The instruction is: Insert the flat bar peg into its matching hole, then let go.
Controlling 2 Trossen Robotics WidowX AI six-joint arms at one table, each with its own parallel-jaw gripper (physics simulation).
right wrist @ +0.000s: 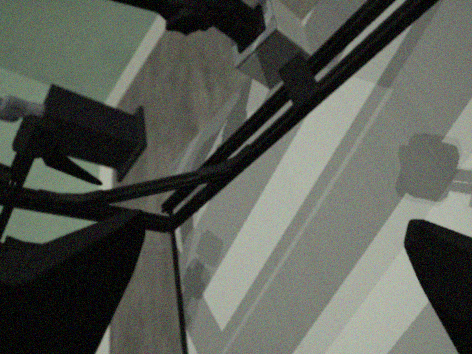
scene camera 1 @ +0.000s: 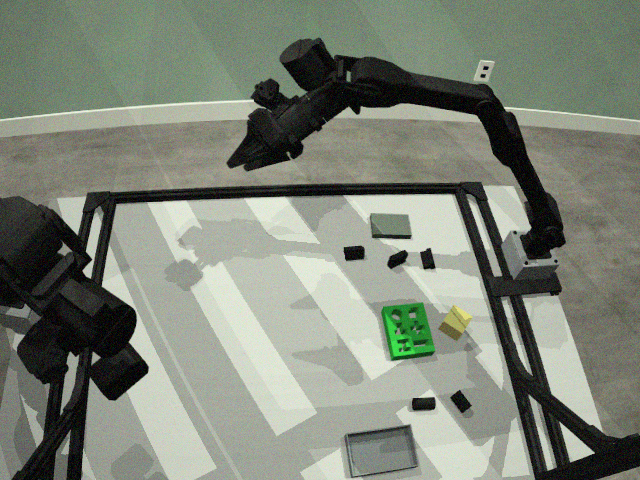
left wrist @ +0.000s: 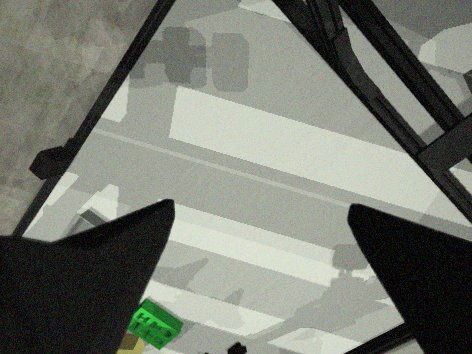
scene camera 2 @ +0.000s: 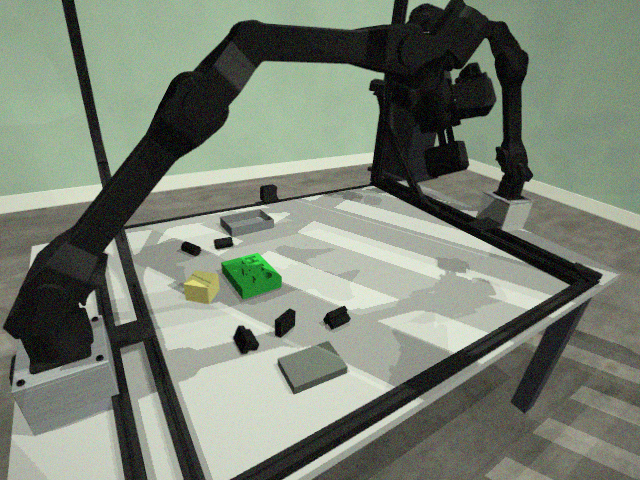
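Observation:
The black flat bar peg, as far as its small shape shows, is the thin slab (scene camera 1: 397,259) (scene camera 2: 284,322) on the table between two other black pegs. The green board (scene camera 1: 386,335) (scene camera 2: 240,281) (left wrist: 156,324) lies near it, with a narrow slot among its several cut-outs. My left gripper (left wrist: 260,209) is open and empty, high above the table; its fingertips are hard to make out in the scene views. My right gripper (scene camera 1: 238,166) (right wrist: 274,227) is open and empty, raised beyond the table's top edge in scene camera 1, far from the peg.
A yellow block (scene camera 1: 454,322) (scene camera 2: 202,287) sits beside the board. Other black pegs (scene camera 1: 354,252) (scene camera 1: 427,258) (scene camera 1: 423,403) (scene camera 1: 460,400) lie around. A grey slab (scene camera 1: 390,225) (scene camera 2: 312,366) and a shallow grey tray (scene camera 1: 347,454) (scene camera 2: 247,228) lie at opposite ends. A black frame (scene camera 1: 284,191) borders the table.

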